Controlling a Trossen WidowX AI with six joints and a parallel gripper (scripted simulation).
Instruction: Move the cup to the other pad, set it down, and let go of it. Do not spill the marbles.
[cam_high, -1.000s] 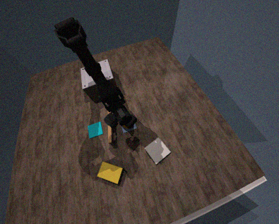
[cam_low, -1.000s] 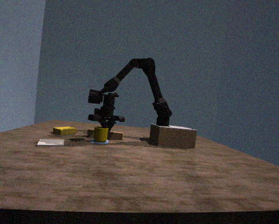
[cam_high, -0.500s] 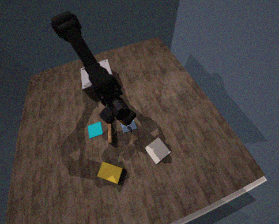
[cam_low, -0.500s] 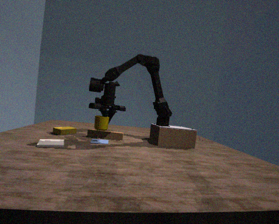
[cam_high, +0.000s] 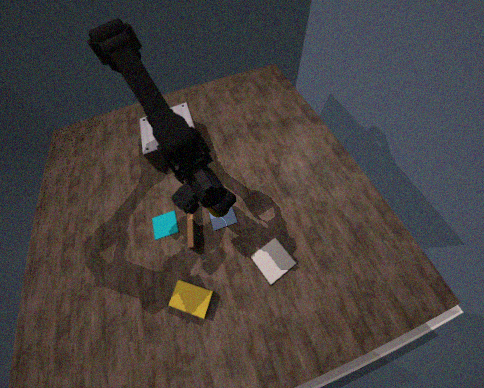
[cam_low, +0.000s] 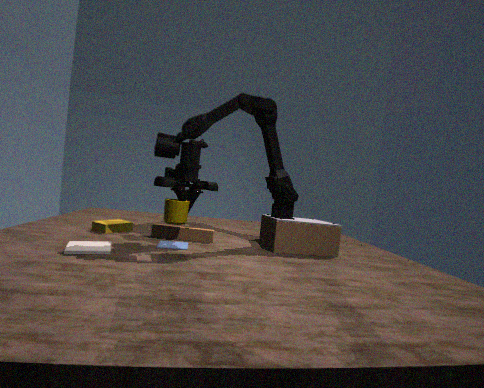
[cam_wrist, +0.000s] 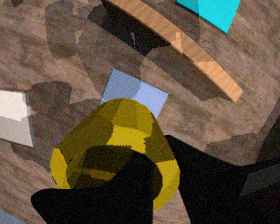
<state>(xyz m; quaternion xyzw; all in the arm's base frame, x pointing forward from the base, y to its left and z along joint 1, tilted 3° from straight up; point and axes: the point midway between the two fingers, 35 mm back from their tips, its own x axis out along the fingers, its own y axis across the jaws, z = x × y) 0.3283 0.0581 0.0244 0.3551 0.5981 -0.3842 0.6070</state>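
My gripper tip is now 19 cm to the left of the cyan pad, 11 cm above it and 3 cm past it. Round my gripper tip: wooden bar: 9 cm to the right, 9 cm below; pale blue pad: 11 cm below, 3 cm ahead, 1 cm to the left; yellow cup: 2 cm ahead, 1 cm to the left.
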